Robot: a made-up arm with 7 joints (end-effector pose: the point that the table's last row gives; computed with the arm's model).
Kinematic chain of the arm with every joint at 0, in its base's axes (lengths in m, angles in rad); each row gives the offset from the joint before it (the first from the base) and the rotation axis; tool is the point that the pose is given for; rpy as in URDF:
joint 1: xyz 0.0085 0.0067 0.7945 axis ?
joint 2: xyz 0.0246 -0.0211 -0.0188 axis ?
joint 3: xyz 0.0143 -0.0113 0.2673 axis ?
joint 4: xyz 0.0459 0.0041 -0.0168 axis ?
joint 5: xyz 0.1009 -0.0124 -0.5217 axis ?
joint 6: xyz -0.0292 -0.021 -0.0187 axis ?
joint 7: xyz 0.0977 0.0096 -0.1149 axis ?
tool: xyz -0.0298 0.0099 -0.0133 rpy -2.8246 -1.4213 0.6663
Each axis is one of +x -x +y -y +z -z.
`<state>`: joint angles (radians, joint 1 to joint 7).
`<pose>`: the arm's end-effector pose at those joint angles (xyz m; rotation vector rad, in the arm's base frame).
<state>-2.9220 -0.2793 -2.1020 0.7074 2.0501 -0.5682 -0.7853</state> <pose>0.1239 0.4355 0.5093 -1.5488 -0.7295 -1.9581</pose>
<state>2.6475 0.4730 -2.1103 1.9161 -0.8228 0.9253 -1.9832</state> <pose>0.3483 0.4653 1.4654 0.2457 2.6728 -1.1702</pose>
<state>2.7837 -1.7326 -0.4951 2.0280 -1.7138 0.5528 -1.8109</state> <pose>0.8230 0.0623 1.1996 -0.9150 2.5316 1.3834</pose>
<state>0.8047 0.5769 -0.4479 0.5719 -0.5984 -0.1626 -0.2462</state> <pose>0.4110 0.0686 0.3205 -0.7695 -1.7974 -0.6623</pose>
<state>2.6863 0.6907 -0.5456 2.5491 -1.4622 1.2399 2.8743</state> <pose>-0.5618 0.6387 1.2998 -0.1200 0.6769 -1.8447</pose>
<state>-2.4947 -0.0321 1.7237 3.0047 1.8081 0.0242 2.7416</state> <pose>-0.0388 -0.0927 1.7039 0.3159 1.5485 -0.2336</pose>
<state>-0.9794 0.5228 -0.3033 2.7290 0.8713 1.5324 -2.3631</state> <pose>0.3859 -0.6500 1.3256 -0.5989 -2.5523 -0.6527</pose>
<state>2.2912 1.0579 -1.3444 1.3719 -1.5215 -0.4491 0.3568</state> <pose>0.2898 0.7065 0.6683 1.1228 -2.3983 0.2988</pose>
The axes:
joint 1: +z
joint 2: +y
joint 3: +z
joint 4: -y
joint 5: -z
joint 6: +y
joint 7: -z

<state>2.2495 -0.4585 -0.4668 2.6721 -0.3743 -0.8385 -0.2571</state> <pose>0.2080 -0.1348 1.6048 -1.7613 -0.8475 2.0104</pose>
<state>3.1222 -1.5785 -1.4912 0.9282 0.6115 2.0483 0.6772</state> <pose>-0.1168 0.4976 0.9350 -0.9793 -0.2495 1.4264</pose>
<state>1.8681 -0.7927 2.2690 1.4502 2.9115 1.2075 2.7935</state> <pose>-0.3382 -0.7120 0.6736 1.4064 1.5573 0.6001</pose>
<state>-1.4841 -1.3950 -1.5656 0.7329 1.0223 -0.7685 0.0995</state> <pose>-0.5701 -0.1301 0.6796 -1.2013 -0.8671 -0.0638</pose>
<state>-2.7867 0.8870 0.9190 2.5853 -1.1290 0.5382 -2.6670</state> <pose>-0.7437 -0.4879 1.1956 -2.0975 -0.7809 0.2839</pose>
